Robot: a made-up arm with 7 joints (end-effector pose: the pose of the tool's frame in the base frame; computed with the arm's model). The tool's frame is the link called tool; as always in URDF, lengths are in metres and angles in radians.
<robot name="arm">
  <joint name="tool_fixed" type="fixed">
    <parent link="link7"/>
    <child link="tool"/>
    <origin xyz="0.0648 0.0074 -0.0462" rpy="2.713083 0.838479 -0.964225"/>
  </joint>
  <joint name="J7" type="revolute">
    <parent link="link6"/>
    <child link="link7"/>
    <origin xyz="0.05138 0.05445 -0.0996" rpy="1.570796 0 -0.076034"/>
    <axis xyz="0 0 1"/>
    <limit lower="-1.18" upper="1.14" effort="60" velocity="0.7"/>
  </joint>
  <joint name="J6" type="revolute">
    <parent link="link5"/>
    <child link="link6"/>
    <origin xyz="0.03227 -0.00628 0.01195" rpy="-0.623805 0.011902 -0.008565"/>
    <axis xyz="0 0 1"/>
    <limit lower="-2.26" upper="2.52" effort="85" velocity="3.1"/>
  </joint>
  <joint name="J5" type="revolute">
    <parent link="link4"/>
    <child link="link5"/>
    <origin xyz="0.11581 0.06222 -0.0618" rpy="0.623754 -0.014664 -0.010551"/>
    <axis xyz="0 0 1"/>
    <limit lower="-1.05" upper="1.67" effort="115" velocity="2.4"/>
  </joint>
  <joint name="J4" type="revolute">
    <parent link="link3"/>
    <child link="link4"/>
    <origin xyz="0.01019 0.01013 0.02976" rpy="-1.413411 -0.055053 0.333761"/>
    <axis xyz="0 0 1"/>
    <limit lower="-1.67" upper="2.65" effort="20" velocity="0.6"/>
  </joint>
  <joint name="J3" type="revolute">
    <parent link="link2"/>
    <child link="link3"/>
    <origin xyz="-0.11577 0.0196 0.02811" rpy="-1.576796 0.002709 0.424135"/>
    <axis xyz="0 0 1"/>
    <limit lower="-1.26" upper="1.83" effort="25" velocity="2.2"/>
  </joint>
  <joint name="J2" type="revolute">
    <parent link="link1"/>
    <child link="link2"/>
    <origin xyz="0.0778 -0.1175 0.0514" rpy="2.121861 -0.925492 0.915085"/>
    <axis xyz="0 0 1"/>
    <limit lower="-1.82" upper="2.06" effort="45" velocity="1.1"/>
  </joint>
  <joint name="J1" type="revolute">
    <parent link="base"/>
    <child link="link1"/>
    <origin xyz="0.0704 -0.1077 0.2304" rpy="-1.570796 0 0"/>
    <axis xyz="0 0 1"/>
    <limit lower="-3.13" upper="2.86" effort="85" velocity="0.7"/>
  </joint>
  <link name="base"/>
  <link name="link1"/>
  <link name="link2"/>
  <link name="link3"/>
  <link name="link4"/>
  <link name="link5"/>
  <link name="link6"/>
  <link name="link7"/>
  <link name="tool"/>
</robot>
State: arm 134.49 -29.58 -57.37 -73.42 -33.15 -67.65 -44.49
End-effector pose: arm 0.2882 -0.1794 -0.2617 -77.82 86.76 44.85
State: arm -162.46 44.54 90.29 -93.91 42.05 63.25 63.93
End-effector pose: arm 0.1260 -0.1230 0.0238 -74.36 -54.22 -4.24
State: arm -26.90 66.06 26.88 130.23 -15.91 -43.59 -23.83
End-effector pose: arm 0.3820 -0.0585 0.4147 125.44 -7.84 38.14
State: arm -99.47 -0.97 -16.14 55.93 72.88 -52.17 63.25
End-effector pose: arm 0.1012 -0.1890 0.2767 65.42 25.80 -32.70
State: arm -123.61 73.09 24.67 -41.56 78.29 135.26 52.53
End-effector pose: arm -0.1849 -0.1963 0.1443 61.11 -141.46 34.87
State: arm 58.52 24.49 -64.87 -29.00 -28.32 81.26 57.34
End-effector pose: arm 0.3321 -0.1328 0.0834 -91.89 -61.53 119.50
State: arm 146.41 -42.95 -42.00 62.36 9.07 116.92 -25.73
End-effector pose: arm 0.1158 -0.2338 -0.1106 -71.64 72.04 72.89
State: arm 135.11 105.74 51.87 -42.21 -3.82 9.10 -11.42
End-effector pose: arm 0.3489 -0.1416 0.2187 -80.17 -13.48 31.24
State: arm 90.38 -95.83 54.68 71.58 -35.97 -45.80 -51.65
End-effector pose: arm 0.0744 -0.1923 0.1928 -24.17 60.02 -99.04
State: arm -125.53 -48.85 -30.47 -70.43 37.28 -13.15 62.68
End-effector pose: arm -0.2342 0.1482 0.3651 39.66 -20.38 64.26
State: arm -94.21 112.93 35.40 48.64 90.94 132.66 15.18
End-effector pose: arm -0.1569 -0.0476 0.2932 -28.96 153.73 35.28
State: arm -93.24 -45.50 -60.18 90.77 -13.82 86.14 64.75
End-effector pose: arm -0.2318 -0.1804 0.2074 -71.27 17.62 141.96
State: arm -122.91 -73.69 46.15 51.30 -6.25 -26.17 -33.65
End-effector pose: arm 0.0890 -0.2080 0.2455 93.93 -83.61 -4.46
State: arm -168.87 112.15 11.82 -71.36 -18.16 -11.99 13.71
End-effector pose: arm -0.0239 -0.4092 0.0688 -78.90 102.45 9.65
